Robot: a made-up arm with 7 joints.
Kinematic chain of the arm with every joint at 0, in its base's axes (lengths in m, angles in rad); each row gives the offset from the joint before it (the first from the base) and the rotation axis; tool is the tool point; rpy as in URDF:
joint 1: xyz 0.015 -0.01 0.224 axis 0 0.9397 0.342
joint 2: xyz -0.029 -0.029 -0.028 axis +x
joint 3: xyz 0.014 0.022 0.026 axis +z
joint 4: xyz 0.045 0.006 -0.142 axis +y
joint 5: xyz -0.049 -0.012 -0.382 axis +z
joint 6: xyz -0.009 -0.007 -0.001 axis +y
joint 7: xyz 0 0.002 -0.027 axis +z
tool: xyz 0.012 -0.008 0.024 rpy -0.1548 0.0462 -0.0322
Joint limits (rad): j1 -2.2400..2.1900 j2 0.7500..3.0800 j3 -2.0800..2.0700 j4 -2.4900..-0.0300 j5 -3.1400..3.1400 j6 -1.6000..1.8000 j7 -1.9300..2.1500
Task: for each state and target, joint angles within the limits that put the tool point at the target. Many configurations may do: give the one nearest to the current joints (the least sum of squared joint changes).
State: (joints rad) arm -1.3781 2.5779 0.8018 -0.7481 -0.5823 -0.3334 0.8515
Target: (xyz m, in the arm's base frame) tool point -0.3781 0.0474 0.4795
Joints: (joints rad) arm -1.6143 2.4704 0.7576 -0.9950 -0.5745 -0.4814 0.8438
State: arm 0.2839 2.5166 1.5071 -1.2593 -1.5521 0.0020 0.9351
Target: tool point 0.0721 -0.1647 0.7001
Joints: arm 0.2036 2.6476 1.6927 -0.9412 -1.5630 0.1967 0.8862
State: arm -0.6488 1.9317 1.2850 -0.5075 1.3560 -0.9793 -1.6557
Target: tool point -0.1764 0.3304 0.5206
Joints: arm -0.8340 1.9396 1.6319 -0.5976 1.3294 -1.0492 -1.8688
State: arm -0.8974 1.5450 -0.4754 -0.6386 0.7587 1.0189 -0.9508
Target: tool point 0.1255 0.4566 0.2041
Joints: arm -0.4684 1.5948 -0.5911 -0.1485 0.6843 1.0169 -0.7756
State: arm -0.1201 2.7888 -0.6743 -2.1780 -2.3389 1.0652 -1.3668
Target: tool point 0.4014 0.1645 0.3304
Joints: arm 0.0881 2.6590 -0.3211 -1.3992 -2.2533 1.0056 -1.1566
